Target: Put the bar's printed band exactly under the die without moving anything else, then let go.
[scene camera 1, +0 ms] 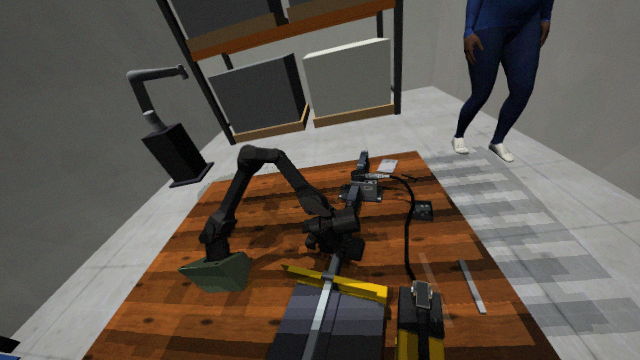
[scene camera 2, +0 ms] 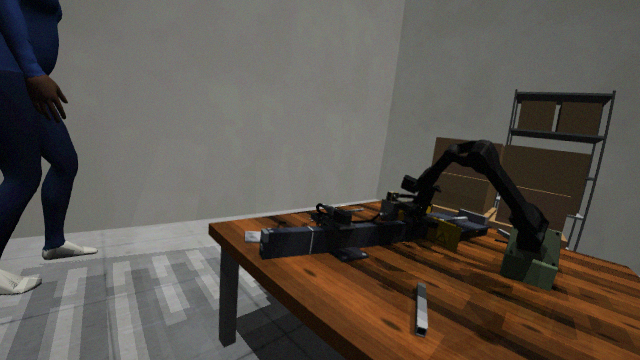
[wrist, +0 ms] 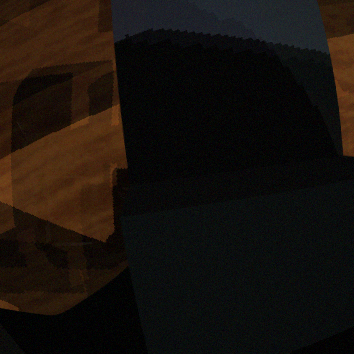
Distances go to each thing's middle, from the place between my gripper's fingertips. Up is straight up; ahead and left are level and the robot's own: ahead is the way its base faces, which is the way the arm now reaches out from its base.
The yellow and black tool [scene camera 1: 419, 318] lies 120 mm ahead of my hand, 330 mm to the right of it and 40 mm above it.
